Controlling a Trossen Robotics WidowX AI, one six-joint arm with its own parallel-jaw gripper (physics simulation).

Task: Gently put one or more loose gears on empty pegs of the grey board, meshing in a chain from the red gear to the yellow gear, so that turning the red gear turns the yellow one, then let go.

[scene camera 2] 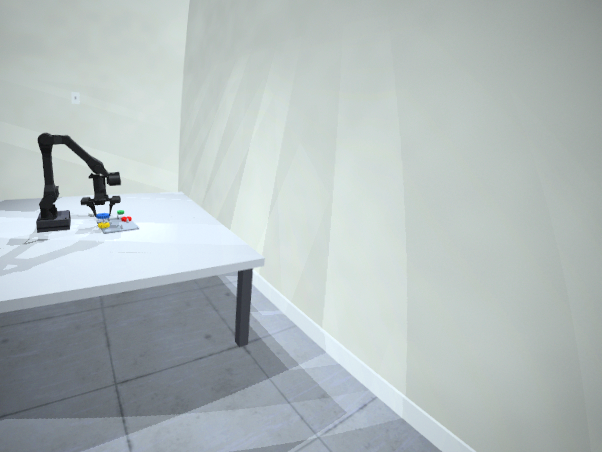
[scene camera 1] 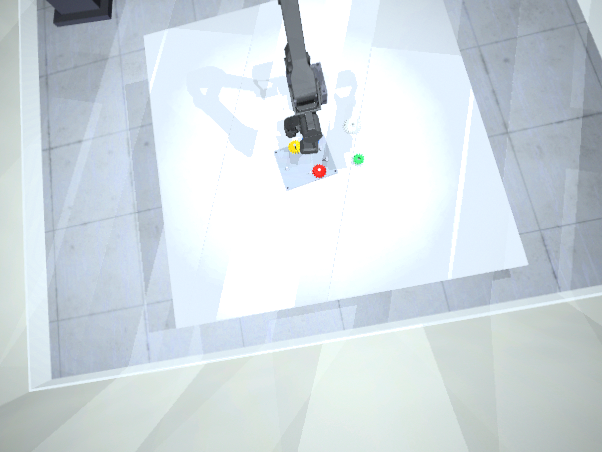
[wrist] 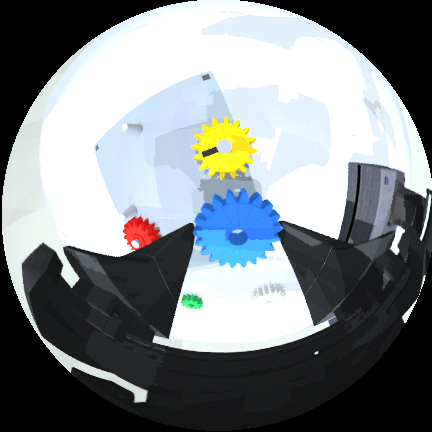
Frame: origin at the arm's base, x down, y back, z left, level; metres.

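Seen in the pictures: gripper, fingertip midpoint: (scene camera 2: 103, 216) (wrist: 236, 227); arm's base, link origin: (scene camera 2: 49, 217) (wrist: 396, 203).
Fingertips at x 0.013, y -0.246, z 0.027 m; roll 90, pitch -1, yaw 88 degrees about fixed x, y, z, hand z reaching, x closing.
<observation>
Pixels of each thing's middle, then the offset from my fingertips to it.
- blue gear, body centre: (wrist: 236, 231) (scene camera 2: 103, 216) dy +0.000, dx +0.000, dz +0.004 m
- grey board, body centre: (wrist: 167, 191) (scene camera 1: 304, 159) (scene camera 2: 116, 222) dy -0.064, dx +0.028, dz -0.024 m
- yellow gear, body centre: (wrist: 224, 147) (scene camera 1: 295, 146) (scene camera 2: 103, 224) dy -0.008, dx +0.026, dz -0.059 m
- red gear, body centre: (wrist: 140, 237) (scene camera 1: 319, 171) (scene camera 2: 126, 218) dy -0.114, dx +0.027, dz +0.030 m
- small green gear, body centre: (wrist: 191, 301) (scene camera 1: 358, 159) (scene camera 2: 120, 212) dy -0.076, dx +0.035, dz +0.183 m
- white gear, body centre: (wrist: 267, 297) (scene camera 1: 352, 125) dy +0.065, dx +0.035, dz +0.171 m
My gripper (scene camera 1: 301, 139) (scene camera 2: 103, 215) (wrist: 236, 227) is shut on the blue gear (scene camera 2: 103, 217) (wrist: 237, 215), held roughly level beside the yellow gear and a little above the board in scene view 2. The grey board (scene camera 1: 300, 179) (scene camera 2: 122, 227) (wrist: 172, 102) bears the yellow gear (scene camera 1: 293, 147) (scene camera 2: 103, 225) (wrist: 225, 162) and the red gear (scene camera 1: 316, 173) (scene camera 2: 126, 219) (wrist: 142, 231), each on a peg. Two bare pegs show in the wrist view: one peg (wrist: 134, 128) far from the gripper, another peg (wrist: 131, 211) beside the red gear. What lies under the blue gear is hidden.
A small green gear (scene camera 1: 358, 159) (scene camera 2: 120, 212) (wrist: 192, 301) and a white gear (scene camera 1: 351, 126) (wrist: 268, 292) lie loose on the table, off the board. The arm's base (scene camera 2: 53, 221) (wrist: 372, 200) stands near the board.
</observation>
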